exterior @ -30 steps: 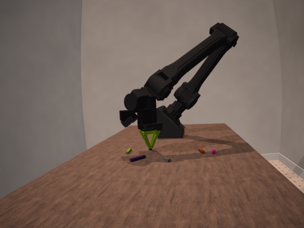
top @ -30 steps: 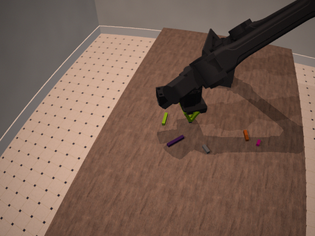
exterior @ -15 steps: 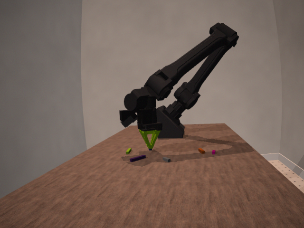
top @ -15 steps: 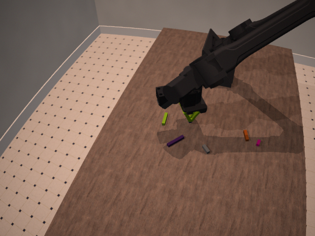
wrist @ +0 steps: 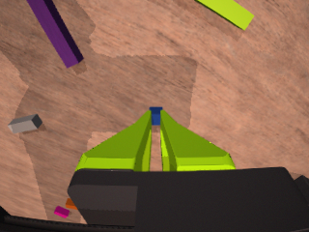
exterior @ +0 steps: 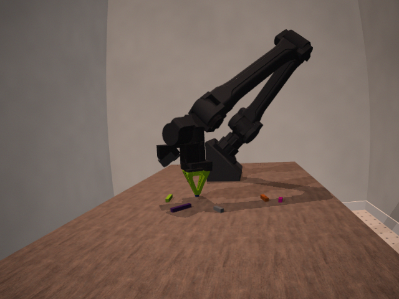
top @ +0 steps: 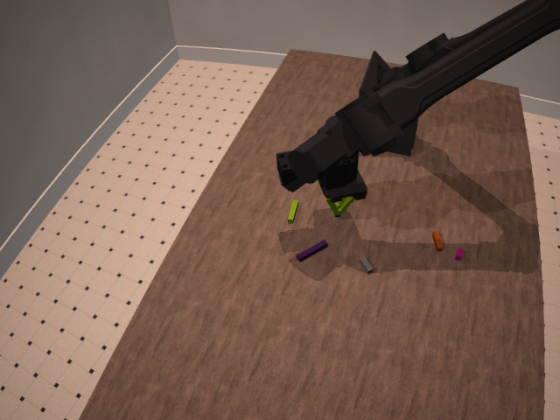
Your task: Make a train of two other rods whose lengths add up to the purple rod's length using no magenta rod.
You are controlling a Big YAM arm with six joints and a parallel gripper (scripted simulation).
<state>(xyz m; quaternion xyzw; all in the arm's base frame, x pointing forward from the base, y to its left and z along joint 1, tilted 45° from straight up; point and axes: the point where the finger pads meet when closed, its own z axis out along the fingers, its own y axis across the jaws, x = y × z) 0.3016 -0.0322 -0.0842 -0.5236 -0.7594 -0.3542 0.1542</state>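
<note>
Now: hand 1 cm above the blue rod. Also, from my hand: grey rod: 10 cm ahead, 6 cm to the left, 2 cm below; purple rod: 9 cm ahead, 4 cm to the right, 2 cm below; lime rod: 8 cm to the right, 2 cm below.
</note>
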